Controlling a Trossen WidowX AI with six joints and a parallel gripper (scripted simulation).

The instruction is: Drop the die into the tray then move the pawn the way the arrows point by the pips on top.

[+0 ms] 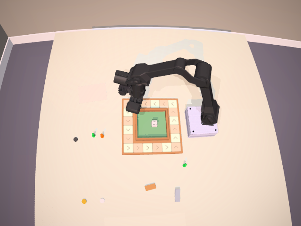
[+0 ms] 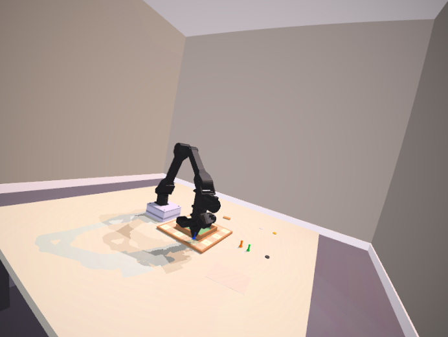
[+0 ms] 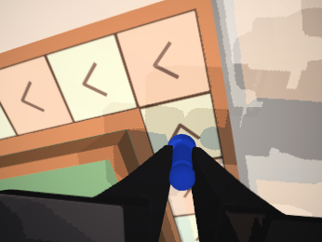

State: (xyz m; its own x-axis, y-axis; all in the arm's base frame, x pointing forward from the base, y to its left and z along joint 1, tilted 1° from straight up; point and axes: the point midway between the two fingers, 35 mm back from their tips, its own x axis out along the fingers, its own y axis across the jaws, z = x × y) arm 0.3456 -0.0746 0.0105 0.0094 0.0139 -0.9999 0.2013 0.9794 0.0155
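Right now the pale die is 90 mm behind my gripper tip, 100 mm to the left of it and 10 mm below it. Also, from my gripper tip: orange pawn 150 mm ahead, 180 mm to the left, 20 mm below; green dice tray 80 mm behind, 110 mm to the left, 30 mm below; blue pawn 10 mm above.
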